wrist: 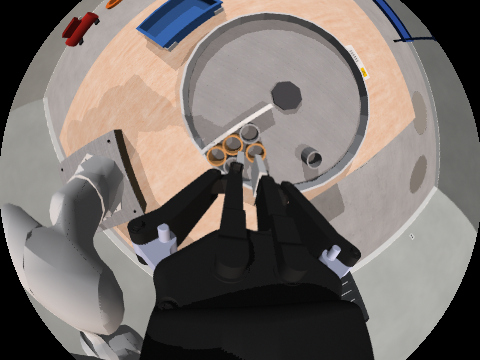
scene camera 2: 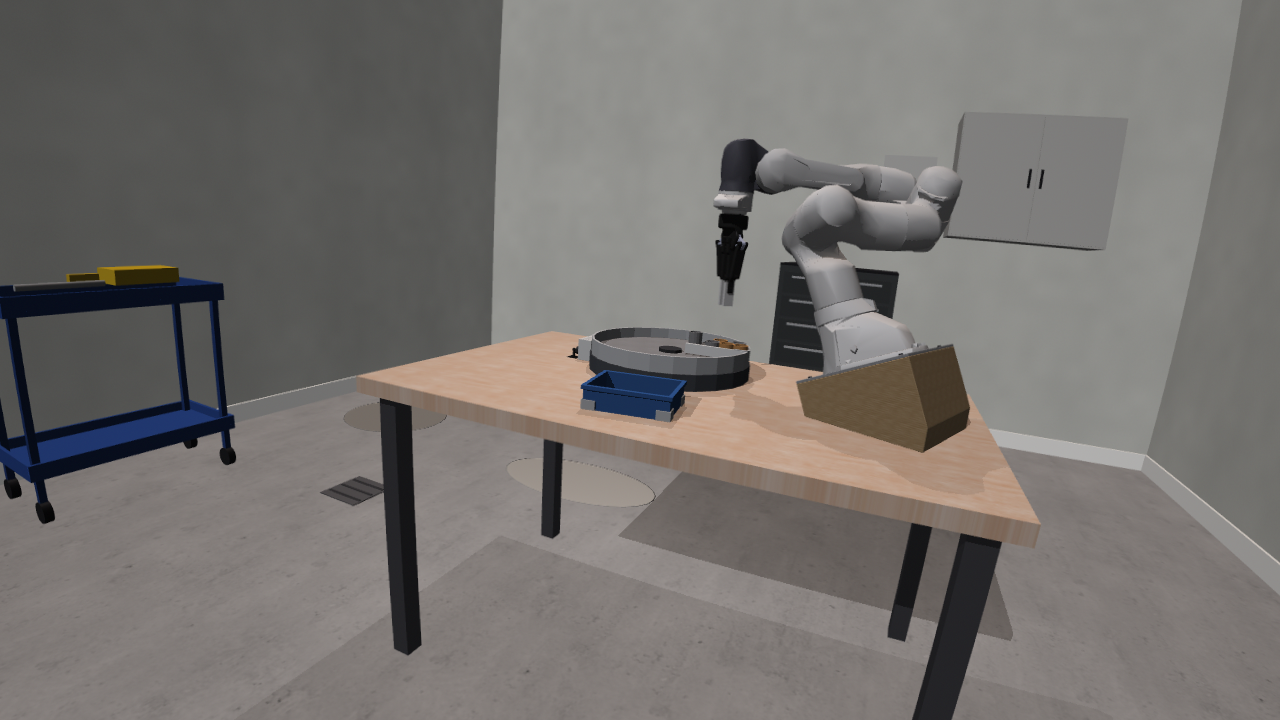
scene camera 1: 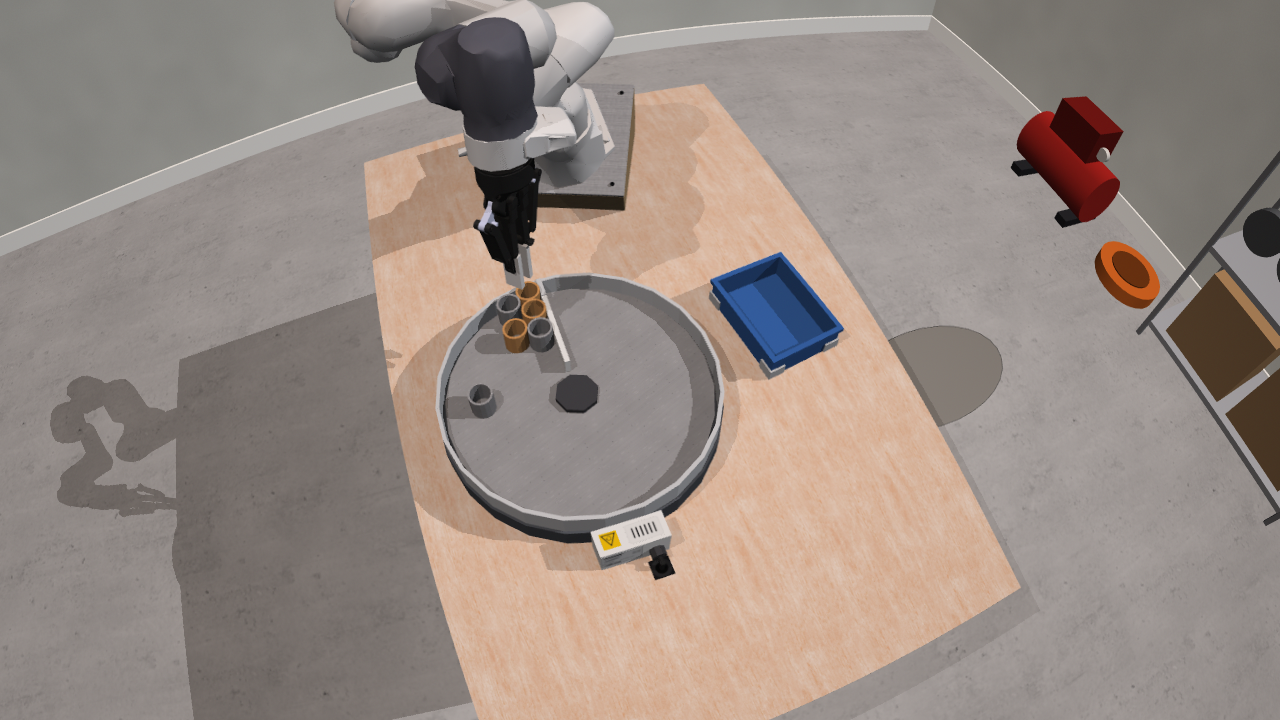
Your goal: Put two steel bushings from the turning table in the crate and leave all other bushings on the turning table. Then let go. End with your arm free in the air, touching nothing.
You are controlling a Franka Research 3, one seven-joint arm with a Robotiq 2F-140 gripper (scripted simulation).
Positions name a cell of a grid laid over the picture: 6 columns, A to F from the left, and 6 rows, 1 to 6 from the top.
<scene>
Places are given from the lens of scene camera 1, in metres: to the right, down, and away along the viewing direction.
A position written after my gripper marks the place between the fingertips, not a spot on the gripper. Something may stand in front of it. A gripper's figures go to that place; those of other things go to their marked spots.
my gripper (scene camera 1: C3): -0.17, -0.11, 1.02
steel bushing (scene camera 1: C3): -0.15, -0.05, 1.12
brass bushing (scene camera 1: C3): -0.19, -0.05, 1.12
steel bushing (scene camera 1: C4): -0.23, 0.04, 1.05
crate (scene camera 1: D3): 0.23, -0.11, 1.25
The marked spots on the crate and the brass bushing are 0.44 m apart.
</scene>
